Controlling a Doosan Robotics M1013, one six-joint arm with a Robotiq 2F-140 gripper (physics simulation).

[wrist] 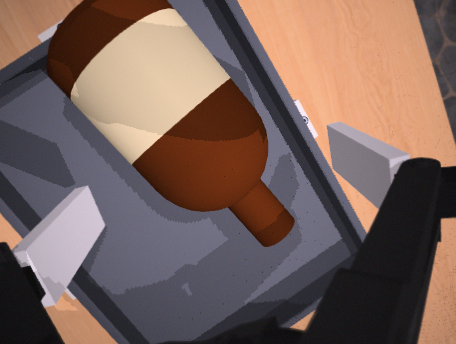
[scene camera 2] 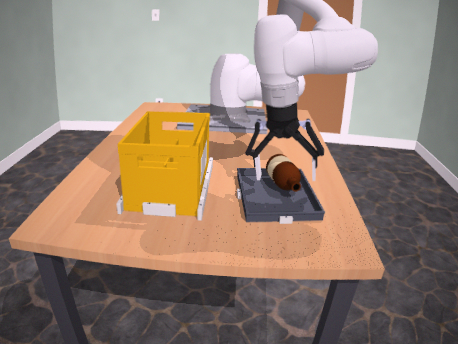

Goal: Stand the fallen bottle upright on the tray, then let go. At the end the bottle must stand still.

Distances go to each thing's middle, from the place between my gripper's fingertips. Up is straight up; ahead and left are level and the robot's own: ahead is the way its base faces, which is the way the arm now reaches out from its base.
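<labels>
Dark grey tray [scene camera 2: 263,201]: 10 mm ahead of my hand, 20 mm to the right of it, 40 mm below it. Yellow crate [scene camera 2: 158,166]: from my hand, 310 mm to the right, 40 mm above, 20 mm behind. Brown bottle [scene camera 2: 282,170]: 30 mm behind my hand. Farthest from my hand of the things named here, going by their middles: yellow crate.
</labels>
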